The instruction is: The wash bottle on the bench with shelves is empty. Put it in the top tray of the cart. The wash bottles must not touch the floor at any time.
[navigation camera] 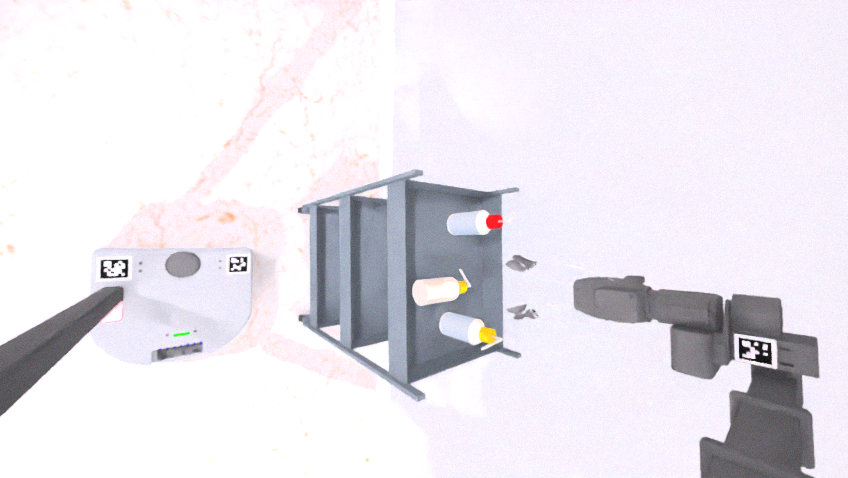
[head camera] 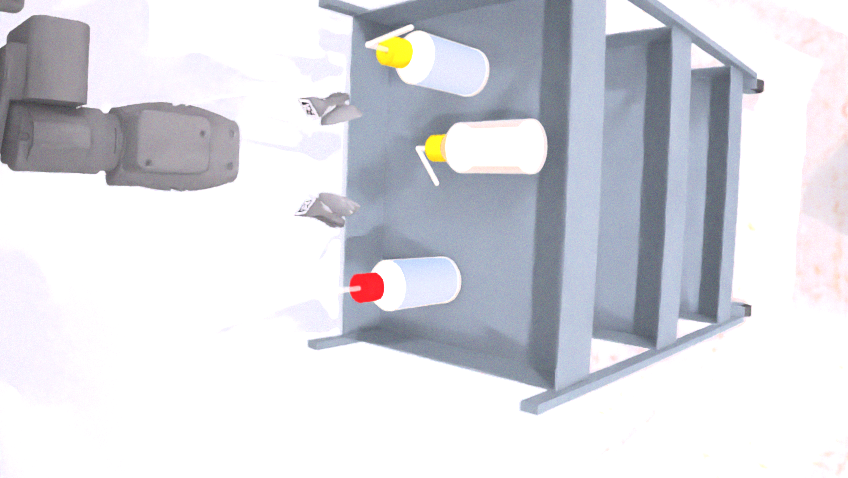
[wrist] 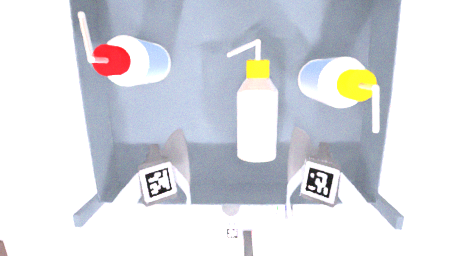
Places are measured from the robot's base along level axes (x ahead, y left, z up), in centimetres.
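Where they show: gripper, between the fingertips: (navigation camera: 507,285) (head camera: 355,161); robot's base, origin of its link: (navigation camera: 182,263).
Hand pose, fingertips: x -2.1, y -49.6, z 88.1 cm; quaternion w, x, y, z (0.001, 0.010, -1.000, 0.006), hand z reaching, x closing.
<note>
Things, the pixels of their top centre, and the offset from my fingertips. "spot": a spot on its surface instead.
- empty wash bottle, a spot on its surface: (head camera: 495,146) (navigation camera: 437,291) spot: dx -2.7, dy +4.6, dz -15.9 cm
- top tray, a spot on its surface: (head camera: 578,207) (navigation camera: 399,267) spot: dx +3.3, dy +14.2, dz -17.5 cm
- red-capped bottle, centre of its top: (head camera: 332,292) (navigation camera: 511,219) dx +14.0, dy -7.9, dz -4.4 cm
- yellow-capped bottle, centre of its top: (head camera: 372,39) (navigation camera: 499,342) dx -12.9, dy -3.3, dz -4.4 cm
The empty wash bottle (head camera: 495,146) (navigation camera: 436,290) (wrist: 257,120), pale with a yellow cap and bent spout, is in the top tray (head camera: 578,207) (navigation camera: 398,279) (wrist: 95,155) of the grey cart. It appears to lie on its side, its base at one tray wall and its cap toward the middle. Whether the base rests on that wall is unclear. My gripper (head camera: 341,157) (navigation camera: 522,287) (wrist: 238,147) is open and empty, apart from the bottle. In the head and navigation views its tips are beyond the cap end, near the opposite tray edge. The bench with shelves does not show.
A red-capped bottle (head camera: 422,282) (navigation camera: 465,223) (wrist: 156,62) and a yellow-capped bottle (head camera: 454,64) (navigation camera: 459,324) (wrist: 319,78), both with blue liquid, stand upright on either side in the tray. Two lower trays show below it. My robot base (navigation camera: 219,308) is beside the cart.
</note>
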